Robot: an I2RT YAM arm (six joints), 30 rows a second.
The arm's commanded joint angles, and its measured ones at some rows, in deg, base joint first. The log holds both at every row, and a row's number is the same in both.
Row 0, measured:
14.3, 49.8, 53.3, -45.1, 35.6, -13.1
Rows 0 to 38, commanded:
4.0, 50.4, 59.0, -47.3, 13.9, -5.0
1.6, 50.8, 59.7, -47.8, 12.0, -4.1
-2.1, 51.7, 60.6, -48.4, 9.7, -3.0
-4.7, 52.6, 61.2, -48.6, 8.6, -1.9
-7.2, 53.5, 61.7, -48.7, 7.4, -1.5
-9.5, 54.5, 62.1, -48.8, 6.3, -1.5
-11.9, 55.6, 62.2, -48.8, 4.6, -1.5
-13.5, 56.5, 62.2, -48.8, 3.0, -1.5
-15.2, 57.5, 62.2, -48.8, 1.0, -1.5
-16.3, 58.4, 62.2, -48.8, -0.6, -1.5
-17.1, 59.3, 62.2, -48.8, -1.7, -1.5
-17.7, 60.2, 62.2, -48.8, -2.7, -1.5
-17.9, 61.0, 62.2, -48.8, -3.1, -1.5
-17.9, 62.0, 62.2, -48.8, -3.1, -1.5
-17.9, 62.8, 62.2, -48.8, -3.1, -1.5
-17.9, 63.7, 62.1, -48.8, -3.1, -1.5
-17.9, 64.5, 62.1, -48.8, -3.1, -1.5
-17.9, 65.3, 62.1, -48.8, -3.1, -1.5
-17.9, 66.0, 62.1, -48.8, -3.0, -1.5
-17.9, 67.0, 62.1, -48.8, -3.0, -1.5
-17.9, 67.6, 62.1, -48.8, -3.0, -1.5
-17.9, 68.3, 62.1, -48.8, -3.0, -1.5
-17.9, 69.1, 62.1, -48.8, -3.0, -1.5
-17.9, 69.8, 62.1, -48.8, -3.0, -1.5
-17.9, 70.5, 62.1, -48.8, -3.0, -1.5
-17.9, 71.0, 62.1, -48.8, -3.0, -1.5
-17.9, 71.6, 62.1, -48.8, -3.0, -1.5
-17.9, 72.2, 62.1, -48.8, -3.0, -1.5
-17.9, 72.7, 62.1, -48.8, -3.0, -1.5
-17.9, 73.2, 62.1, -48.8, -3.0, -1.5
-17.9, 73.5, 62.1, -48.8, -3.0, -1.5
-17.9, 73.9, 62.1, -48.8, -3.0, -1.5
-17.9, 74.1, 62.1, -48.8, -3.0, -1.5
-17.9, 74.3, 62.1, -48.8, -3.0, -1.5
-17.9, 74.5, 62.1, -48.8, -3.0, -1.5
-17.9, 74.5, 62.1, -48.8, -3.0, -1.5
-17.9, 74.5, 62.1, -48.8, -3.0, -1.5
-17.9, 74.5, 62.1, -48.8, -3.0, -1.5
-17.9, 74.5, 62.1, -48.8, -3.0, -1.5
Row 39, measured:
-17.7, 74.3, 61.6, -48.7, -2.0, -2.5
